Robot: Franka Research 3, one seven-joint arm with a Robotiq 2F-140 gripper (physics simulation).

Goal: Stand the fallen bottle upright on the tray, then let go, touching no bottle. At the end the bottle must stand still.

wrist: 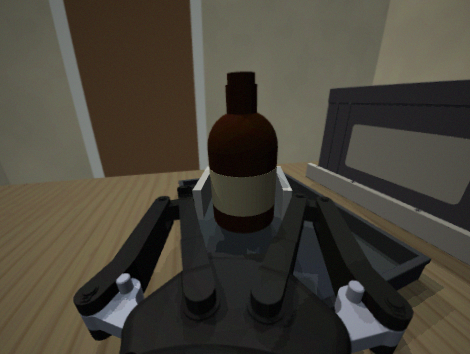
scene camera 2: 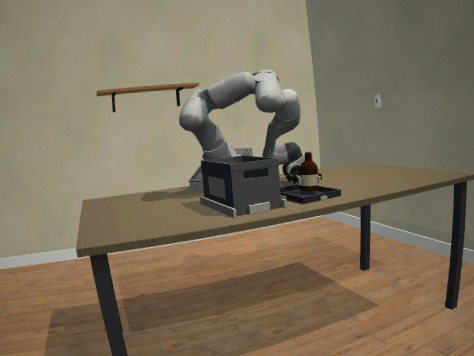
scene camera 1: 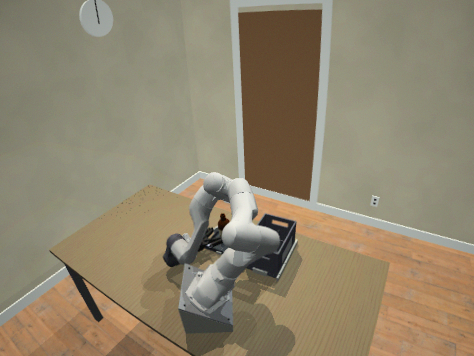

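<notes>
The brown bottle (scene camera 1: 223, 222) (scene camera 2: 309, 168) (wrist: 243, 145) with a cream label looks upright over the dark tray (scene camera 2: 334, 194) (wrist: 407, 274). Its base is at or very close to the tray floor; whether the two touch is hard to tell. My gripper (scene camera 2: 309, 180) (wrist: 243, 177) comes in low and level from the robot's side and is shut on the bottle, with one light pad on each side at label height. In scene camera 1 the arm hides part of the gripper and the tray.
A dark crate (scene camera 1: 287, 245) (scene camera 2: 261, 192) (wrist: 400, 97) with handle slots stands beside the tray, in a low light-edged holder (scene camera 2: 218, 205) (wrist: 380, 196). The wooden table (scene camera 1: 330, 285) (scene camera 2: 150, 220) (wrist: 45, 230) bears everything. A wall shelf (scene camera 2: 147, 90) hangs behind the arm.
</notes>
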